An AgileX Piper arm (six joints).
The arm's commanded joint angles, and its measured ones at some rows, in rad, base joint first. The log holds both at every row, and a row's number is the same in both.
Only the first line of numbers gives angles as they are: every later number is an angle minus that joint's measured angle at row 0.
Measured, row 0:
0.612 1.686 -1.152 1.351 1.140 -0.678
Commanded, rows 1 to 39:
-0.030 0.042 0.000 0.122 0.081 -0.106
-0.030 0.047 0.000 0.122 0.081 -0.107
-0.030 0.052 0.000 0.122 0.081 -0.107
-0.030 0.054 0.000 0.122 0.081 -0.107
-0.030 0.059 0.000 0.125 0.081 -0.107
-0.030 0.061 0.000 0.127 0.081 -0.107
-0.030 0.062 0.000 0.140 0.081 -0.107
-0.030 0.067 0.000 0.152 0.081 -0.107
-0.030 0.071 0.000 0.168 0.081 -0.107
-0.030 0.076 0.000 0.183 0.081 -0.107
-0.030 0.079 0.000 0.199 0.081 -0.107
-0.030 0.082 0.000 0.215 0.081 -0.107
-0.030 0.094 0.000 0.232 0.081 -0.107
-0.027 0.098 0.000 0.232 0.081 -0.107
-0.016 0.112 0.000 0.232 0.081 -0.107
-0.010 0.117 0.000 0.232 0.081 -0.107
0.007 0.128 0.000 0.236 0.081 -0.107
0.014 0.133 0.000 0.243 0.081 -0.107
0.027 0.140 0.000 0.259 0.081 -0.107
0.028 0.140 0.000 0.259 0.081 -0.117
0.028 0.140 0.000 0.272 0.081 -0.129
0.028 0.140 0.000 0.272 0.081 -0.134
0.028 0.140 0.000 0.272 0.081 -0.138
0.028 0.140 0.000 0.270 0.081 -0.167
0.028 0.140 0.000 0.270 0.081 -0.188
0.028 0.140 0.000 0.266 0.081 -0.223
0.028 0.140 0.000 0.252 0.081 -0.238
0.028 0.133 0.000 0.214 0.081 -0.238
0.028 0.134 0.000 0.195 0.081 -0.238
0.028 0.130 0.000 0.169 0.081 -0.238
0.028 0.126 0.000 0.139 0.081 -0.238
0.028 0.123 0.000 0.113 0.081 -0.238
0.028 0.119 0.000 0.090 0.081 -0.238
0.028 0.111 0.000 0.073 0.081 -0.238
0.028 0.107 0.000 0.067 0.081 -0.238
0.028 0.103 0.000 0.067 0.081 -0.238
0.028 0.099 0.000 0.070 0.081 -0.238
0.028 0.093 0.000 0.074 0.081 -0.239
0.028 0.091 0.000 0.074 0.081 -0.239
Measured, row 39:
0.026 0.119 0.000 0.148 0.040 -0.185
